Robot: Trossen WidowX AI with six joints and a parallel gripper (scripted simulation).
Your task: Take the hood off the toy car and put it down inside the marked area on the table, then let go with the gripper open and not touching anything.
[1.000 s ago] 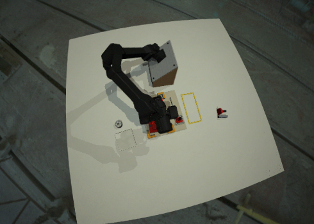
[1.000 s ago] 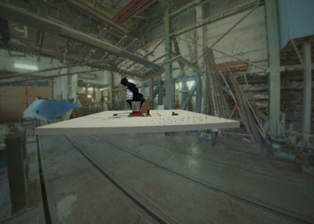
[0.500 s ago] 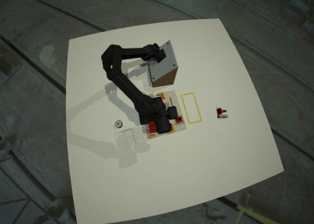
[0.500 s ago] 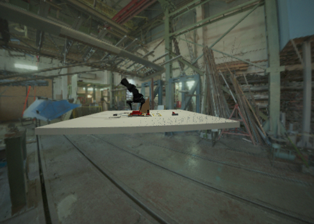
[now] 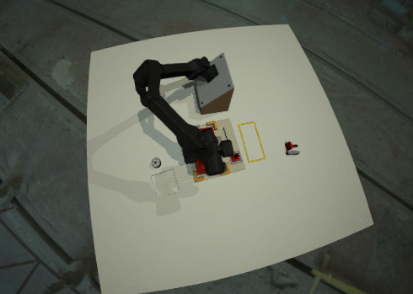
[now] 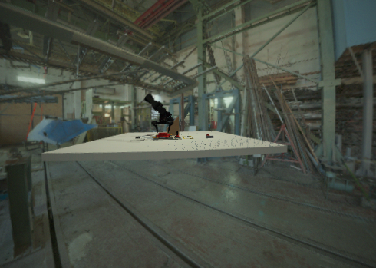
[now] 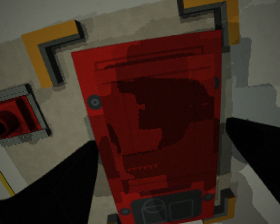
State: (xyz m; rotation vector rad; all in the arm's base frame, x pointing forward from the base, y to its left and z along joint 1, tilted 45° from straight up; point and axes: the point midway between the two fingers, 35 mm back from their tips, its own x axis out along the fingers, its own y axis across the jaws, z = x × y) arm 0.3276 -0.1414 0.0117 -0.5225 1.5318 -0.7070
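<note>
The red hood is 10 mm below my gripper tip.
</note>
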